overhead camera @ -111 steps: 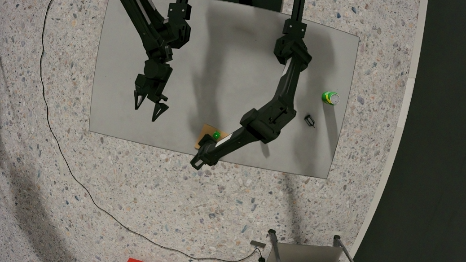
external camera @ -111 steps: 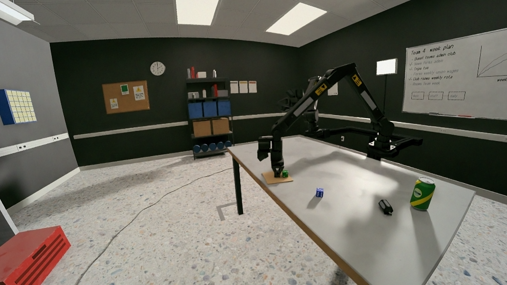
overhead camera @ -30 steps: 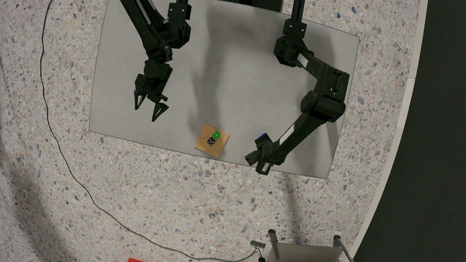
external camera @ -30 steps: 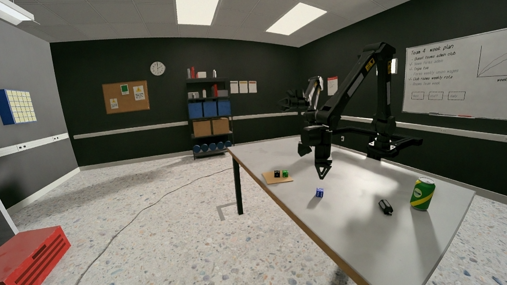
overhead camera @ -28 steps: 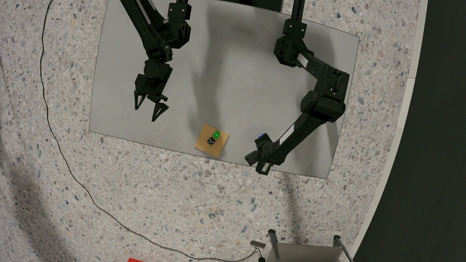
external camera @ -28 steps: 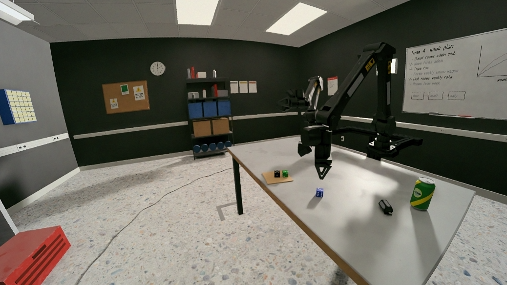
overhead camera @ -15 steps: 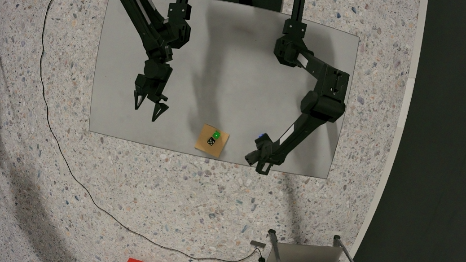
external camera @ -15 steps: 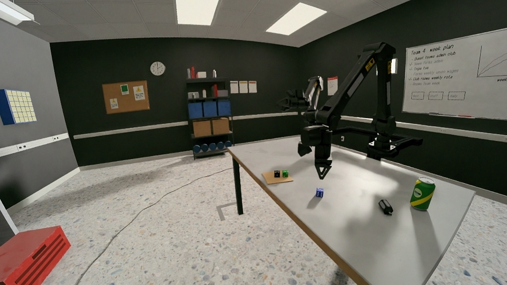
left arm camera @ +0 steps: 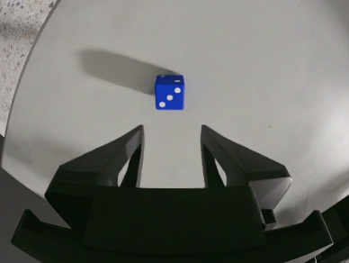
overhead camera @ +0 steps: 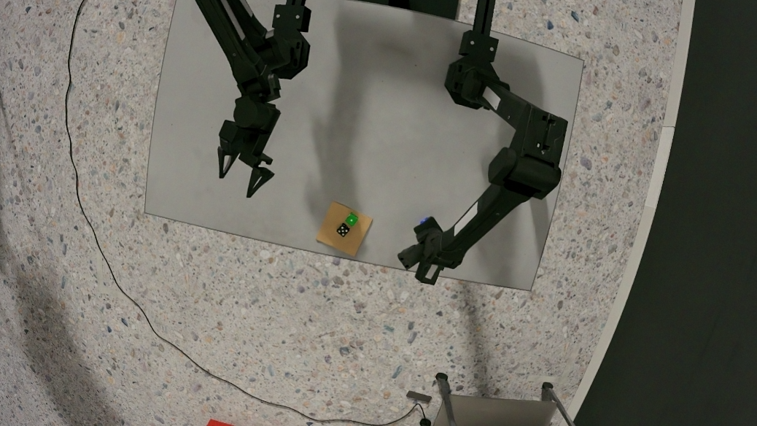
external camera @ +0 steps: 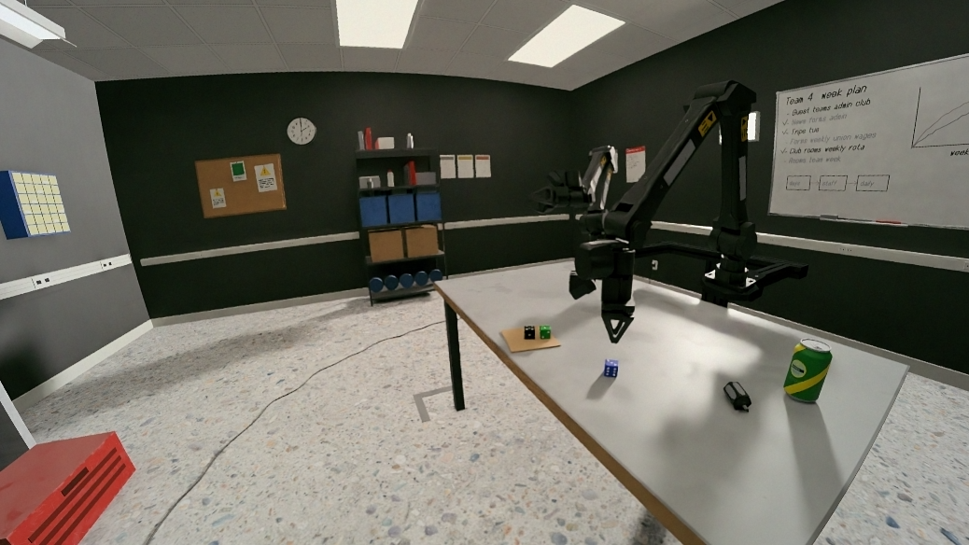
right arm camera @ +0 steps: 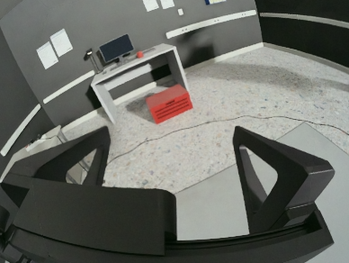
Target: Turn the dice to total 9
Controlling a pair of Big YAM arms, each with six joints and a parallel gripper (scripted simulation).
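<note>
Right now the blue die is 80 mm below my left hand. From my left hand the other things lie so: black die (260 mm to the right, 80 mm below, 60 mm ahead); brown square mat (260 mm to the right, 100 mm below, 60 mm ahead); green die (240 mm to the right, 80 mm below, 20 mm ahead).
</note>
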